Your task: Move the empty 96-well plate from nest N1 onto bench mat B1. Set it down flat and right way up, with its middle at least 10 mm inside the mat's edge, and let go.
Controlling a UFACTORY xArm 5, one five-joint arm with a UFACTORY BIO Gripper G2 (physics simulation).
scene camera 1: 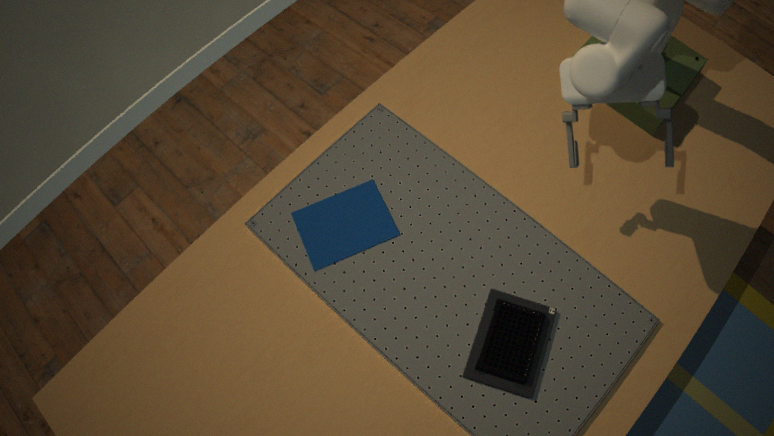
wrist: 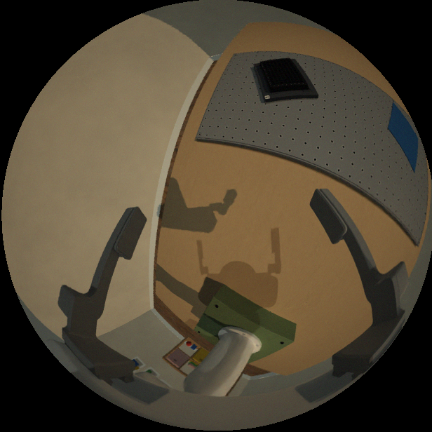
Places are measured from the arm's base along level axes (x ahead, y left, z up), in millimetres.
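Pixels of known places: hand, its tool point: [scene camera 1: 620, 153].
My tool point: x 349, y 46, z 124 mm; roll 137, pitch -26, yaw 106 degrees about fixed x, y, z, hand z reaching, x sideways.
For each thing: its top centre in the pictures, then the offset to it from my tool point. "spot": a spot on its surface instead. Level surfaces: height alone.
- black 96-well plate, centre of its top: [scene camera 1: 512, 340] dz -147, dx +328, dy -17 mm
- dark grey nest, a spot on its surface: [scene camera 1: 476, 368] spot: dz -156, dx +397, dy -45 mm
- blue bench mat, height of its surface: dz -171 mm
- grey perforated board, height of its surface: dz -173 mm
- tan table, height of its surface: dz -186 mm
The black 96-well plate [scene camera 1: 510, 342] [wrist: 283, 74] sits in the dark grey nest [scene camera 1: 475, 368] [wrist: 303, 95], which lies on the perforated board. The blue bench mat [scene camera 1: 345, 224] [wrist: 404, 136] lies flat on the same board, toward its other end, with no plate on it. My gripper [scene camera 1: 622, 164] [wrist: 230, 220] is wide open and empty. It hangs over the tan table near the arm's base, beside the board and well away from both plate and mat.
The grey perforated board [scene camera 1: 433, 232] [wrist: 300, 130] lies on the tan table [scene camera 1: 216, 346] [wrist: 250, 195]. The green base block [scene camera 1: 685, 62] [wrist: 270, 325] stands behind the gripper. Shadows of the arm and gripper fall on the table. A wall shows at the left of the wrist view.
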